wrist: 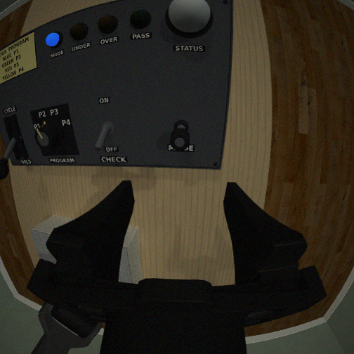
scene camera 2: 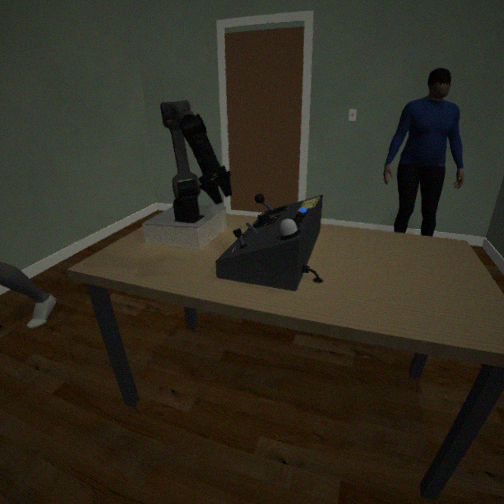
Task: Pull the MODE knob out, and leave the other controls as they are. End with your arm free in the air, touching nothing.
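The MODE knob [scene camera 2: 238,233] [wrist: 179,140] is a small black knob near the panel's lower right corner in the wrist view. It stands off the dark sloped panel [scene camera 2: 260,267] [wrist: 145,75] on a stem, partly covering its MODE label. My gripper [scene camera 2: 223,198] [wrist: 178,192] is open, with nothing between the fingers. It is in the air, back from the panel's lower edge and apart from the knob. The MODE lamp [scene camera 2: 303,210] [wrist: 53,40] is lit blue.
The CHECK toggle [scene camera 2: 251,228] [wrist: 104,136] points toward OFF. The PROGRAM dial [wrist: 42,137] is left of it, beside the CYCLE lever [scene camera 2: 259,198] [wrist: 9,152]. The white STATUS dome [scene camera 2: 288,228] [wrist: 189,14] is at the upper right. A person [scene camera 2: 431,130] stands behind the table.
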